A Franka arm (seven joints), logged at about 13 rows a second.
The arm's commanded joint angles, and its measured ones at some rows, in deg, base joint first. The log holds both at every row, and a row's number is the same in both.
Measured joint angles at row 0:
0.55 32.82 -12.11 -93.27 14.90 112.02 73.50
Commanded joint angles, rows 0 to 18:
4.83 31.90 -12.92 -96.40 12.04 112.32 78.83
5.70 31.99 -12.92 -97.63 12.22 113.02 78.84
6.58 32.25 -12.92 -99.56 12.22 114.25 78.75
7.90 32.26 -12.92 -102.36 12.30 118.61 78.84
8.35 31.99 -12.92 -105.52 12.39 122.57 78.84
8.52 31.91 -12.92 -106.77 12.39 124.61 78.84
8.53 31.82 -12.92 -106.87 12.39 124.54 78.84
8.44 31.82 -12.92 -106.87 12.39 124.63 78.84
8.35 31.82 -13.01 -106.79 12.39 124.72 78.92
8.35 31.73 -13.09 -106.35 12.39 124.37 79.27
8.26 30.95 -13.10 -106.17 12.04 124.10 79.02
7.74 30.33 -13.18 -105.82 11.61 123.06 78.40
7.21 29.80 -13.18 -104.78 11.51 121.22 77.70
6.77 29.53 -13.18 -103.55 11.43 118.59 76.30
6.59 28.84 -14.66 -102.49 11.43 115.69 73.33
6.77 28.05 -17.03 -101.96 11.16 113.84 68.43
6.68 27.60 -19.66 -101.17 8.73 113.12 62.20
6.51 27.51 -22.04 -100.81 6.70 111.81 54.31
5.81 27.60 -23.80 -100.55 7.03 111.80 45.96
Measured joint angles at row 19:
6.89 28.46 -21.23 -100.95 8.60 113.54 57.74
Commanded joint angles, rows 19 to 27:
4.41 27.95 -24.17 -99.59 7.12 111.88 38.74
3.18 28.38 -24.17 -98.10 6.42 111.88 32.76
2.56 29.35 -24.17 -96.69 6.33 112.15 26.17
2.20 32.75 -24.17 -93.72 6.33 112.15 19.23
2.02 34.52 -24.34 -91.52 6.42 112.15 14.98
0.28 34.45 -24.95 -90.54 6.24 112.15 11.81
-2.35 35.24 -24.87 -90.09 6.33 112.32 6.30
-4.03 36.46 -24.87 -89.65 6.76 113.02 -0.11
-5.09 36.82 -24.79 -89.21 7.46 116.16 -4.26
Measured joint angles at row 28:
-1.95 34.67 -25.02 -92.13 7.67 114.03 3.99
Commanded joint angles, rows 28 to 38:
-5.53 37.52 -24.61 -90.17 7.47 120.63 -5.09
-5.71 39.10 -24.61 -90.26 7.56 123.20 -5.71
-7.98 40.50 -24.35 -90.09 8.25 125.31 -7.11
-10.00 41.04 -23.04 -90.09 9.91 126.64 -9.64
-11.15 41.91 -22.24 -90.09 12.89 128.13 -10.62
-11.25 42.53 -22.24 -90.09 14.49 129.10 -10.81
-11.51 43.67 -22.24 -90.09 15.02 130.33 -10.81
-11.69 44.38 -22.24 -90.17 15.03 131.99 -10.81
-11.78 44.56 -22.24 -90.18 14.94 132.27 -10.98
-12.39 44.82 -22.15 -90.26 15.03 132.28 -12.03
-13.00 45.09 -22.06 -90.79 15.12 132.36 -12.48
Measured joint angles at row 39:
-11.30 44.31 -22.80 -91.53 13.57 132.05 -10.37
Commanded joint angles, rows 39 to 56:
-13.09 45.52 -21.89 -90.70 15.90 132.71 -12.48
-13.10 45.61 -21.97 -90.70 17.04 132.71 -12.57
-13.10 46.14 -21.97 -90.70 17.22 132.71 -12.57
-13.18 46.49 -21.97 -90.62 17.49 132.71 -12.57
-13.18 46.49 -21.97 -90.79 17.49 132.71 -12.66
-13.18 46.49 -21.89 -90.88 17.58 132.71 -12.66
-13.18 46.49 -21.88 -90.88 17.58 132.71 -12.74
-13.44 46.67 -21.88 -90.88 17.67 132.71 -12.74
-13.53 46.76 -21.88 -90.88 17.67 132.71 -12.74
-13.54 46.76 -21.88 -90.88 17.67 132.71 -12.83
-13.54 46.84 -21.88 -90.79 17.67 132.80 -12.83
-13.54 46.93 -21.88 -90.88 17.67 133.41 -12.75
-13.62 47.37 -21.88 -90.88 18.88 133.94 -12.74
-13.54 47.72 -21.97 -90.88 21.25 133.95 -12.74
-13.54 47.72 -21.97 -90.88 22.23 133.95 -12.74
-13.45 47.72 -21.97 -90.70 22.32 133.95 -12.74
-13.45 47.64 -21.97 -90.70 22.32 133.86 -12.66
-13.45 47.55 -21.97 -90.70 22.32 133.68 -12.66
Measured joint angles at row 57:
-12.83 46.98 -22.33 -91.31 20.65 133.22 -11.91
